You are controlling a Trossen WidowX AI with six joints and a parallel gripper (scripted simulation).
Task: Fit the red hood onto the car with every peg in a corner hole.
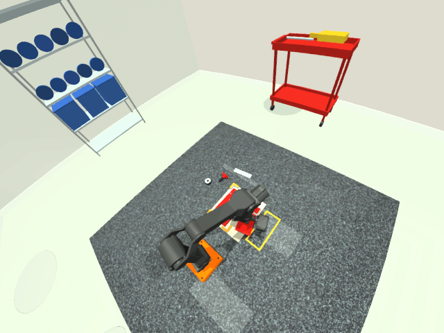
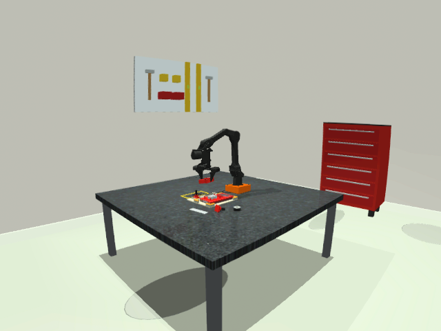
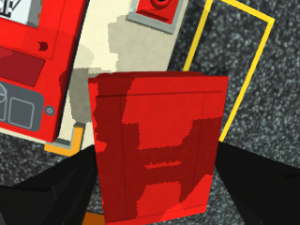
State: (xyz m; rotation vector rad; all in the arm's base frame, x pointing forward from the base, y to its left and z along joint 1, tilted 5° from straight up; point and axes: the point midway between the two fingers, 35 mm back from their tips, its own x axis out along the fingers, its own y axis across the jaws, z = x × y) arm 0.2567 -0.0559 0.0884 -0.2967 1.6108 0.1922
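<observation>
The grey engine block is 15 cm to the left of my gripper tip, 8 cm below it and 7 cm ahead of it. Also, from my gripper tip: cream jig (12 cm to the left, 9 cm below, 5 cm ahead); then red hood (1 cm above).
</observation>
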